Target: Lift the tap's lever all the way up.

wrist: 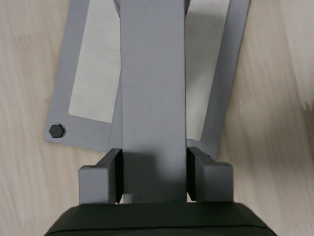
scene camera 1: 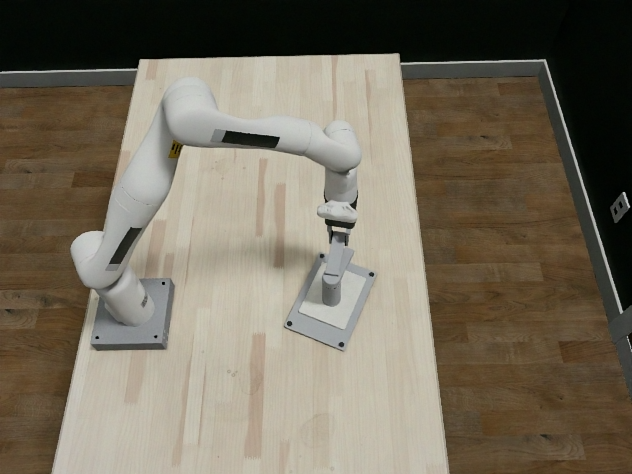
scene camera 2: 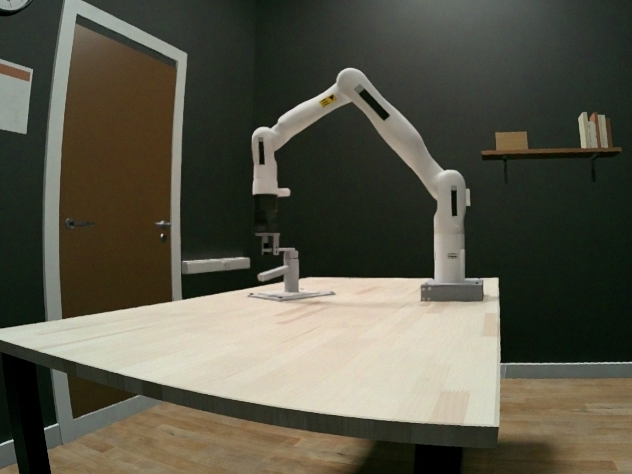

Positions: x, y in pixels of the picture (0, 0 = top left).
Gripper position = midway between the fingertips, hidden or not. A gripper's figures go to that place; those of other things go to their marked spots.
My gripper [wrist: 154, 166] is 0.19 m from the lens. A flat grey lever [wrist: 152, 47]: 0.17 m from the lens.
